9 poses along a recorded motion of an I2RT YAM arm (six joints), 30 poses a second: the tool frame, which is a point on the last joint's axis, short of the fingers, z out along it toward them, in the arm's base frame.
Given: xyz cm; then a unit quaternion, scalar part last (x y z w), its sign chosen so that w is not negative.
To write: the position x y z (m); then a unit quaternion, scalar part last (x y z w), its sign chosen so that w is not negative. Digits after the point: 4 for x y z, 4 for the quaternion.
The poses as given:
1: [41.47 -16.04 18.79 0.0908 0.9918 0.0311 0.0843]
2: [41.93 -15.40 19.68 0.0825 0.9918 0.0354 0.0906]
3: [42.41 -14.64 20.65 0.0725 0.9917 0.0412 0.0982]
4: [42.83 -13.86 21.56 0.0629 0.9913 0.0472 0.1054]
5: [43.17 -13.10 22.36 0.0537 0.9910 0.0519 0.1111]
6: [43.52 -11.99 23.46 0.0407 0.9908 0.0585 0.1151]
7: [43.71 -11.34 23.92 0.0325 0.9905 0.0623 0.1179]
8: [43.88 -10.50 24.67 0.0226 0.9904 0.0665 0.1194]
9: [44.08 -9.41 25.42 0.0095 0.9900 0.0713 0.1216]
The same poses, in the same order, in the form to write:
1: [0.4147 -0.1604 0.1879 0.0908 0.9918 0.0311 0.0843]
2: [0.4193 -0.1540 0.1968 0.0825 0.9918 0.0354 0.0906]
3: [0.4241 -0.1464 0.2065 0.0725 0.9917 0.0412 0.0982]
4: [0.4283 -0.1386 0.2156 0.0629 0.9913 0.0472 0.1054]
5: [0.4317 -0.1310 0.2236 0.0537 0.9910 0.0519 0.1111]
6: [0.4352 -0.1199 0.2346 0.0407 0.9908 0.0585 0.1151]
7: [0.4371 -0.1134 0.2392 0.0325 0.9905 0.0623 0.1179]
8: [0.4388 -0.1050 0.2467 0.0226 0.9904 0.0665 0.1194]
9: [0.4408 -0.0941 0.2542 0.0095 0.9900 0.0713 0.1216]
